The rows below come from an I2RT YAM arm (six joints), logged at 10 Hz.
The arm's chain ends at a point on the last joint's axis. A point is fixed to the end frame.
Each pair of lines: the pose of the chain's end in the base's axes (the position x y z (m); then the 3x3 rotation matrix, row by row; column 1 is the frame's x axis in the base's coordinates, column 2 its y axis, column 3 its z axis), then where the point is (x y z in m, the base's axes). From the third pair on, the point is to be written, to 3 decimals.
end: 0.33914 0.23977 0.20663; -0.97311 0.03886 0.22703; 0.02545 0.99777 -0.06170; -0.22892 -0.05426 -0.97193
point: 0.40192 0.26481 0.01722
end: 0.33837 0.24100 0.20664; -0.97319 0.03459 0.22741; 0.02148 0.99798 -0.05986; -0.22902 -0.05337 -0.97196
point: 0.40107 0.26648 0.01726
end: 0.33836 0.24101 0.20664; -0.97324 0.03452 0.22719; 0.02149 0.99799 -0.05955; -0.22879 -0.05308 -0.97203
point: 0.401 0.267 0.017
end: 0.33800 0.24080 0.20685; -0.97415 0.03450 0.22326; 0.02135 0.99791 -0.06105; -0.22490 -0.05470 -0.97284
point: 0.400 0.266 0.017
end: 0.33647 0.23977 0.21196; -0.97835 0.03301 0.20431; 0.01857 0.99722 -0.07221; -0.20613 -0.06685 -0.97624
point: 0.395 0.263 0.021
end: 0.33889 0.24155 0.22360; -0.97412 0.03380 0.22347; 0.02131 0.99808 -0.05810; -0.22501 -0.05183 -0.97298
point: 0.401 0.267 0.034
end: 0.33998 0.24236 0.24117; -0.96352 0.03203 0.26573; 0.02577 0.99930 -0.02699; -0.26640 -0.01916 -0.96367
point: 0.410 0.274 0.055
